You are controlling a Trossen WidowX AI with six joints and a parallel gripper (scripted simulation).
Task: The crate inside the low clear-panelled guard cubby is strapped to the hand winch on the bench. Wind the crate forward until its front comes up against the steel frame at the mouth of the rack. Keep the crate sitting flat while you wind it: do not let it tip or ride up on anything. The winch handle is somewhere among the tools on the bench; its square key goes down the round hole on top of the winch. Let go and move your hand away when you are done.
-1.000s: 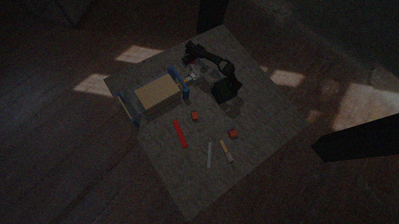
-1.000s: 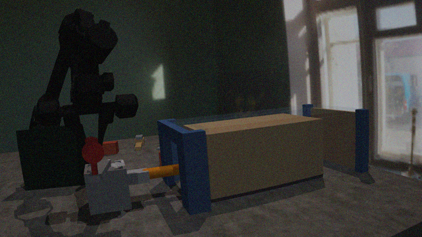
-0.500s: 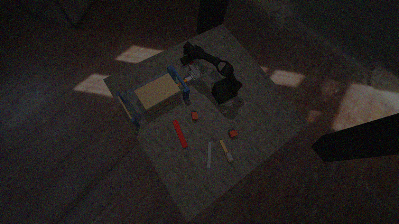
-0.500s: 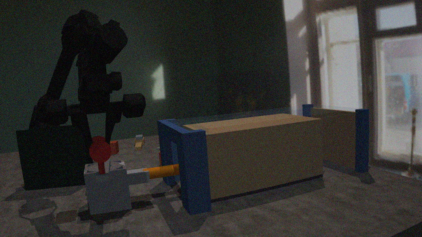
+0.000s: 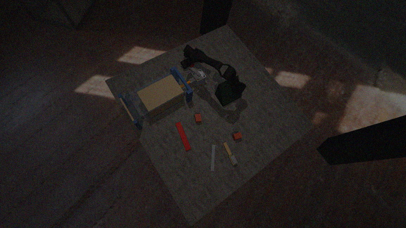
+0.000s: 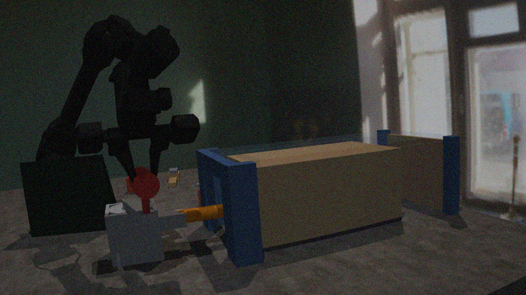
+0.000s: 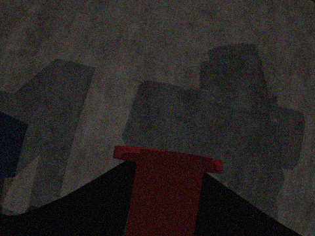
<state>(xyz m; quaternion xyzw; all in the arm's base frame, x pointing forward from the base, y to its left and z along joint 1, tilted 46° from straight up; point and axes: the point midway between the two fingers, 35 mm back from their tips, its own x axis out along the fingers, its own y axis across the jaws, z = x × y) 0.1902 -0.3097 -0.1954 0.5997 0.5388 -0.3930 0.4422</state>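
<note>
Right now the crank handle is 6 cm to the left of my gripper tip, 4 cm below it and 1 cm behind it. The rest, counted from my gripper tip: blue frame: 14 cm ahead, 11 cm to the left, 4 cm below; then grey winch: 11 cm to the left, 11 cm below, 4 cm behind; then red knob: 2 cm to the left, 1 cm below.
</note>
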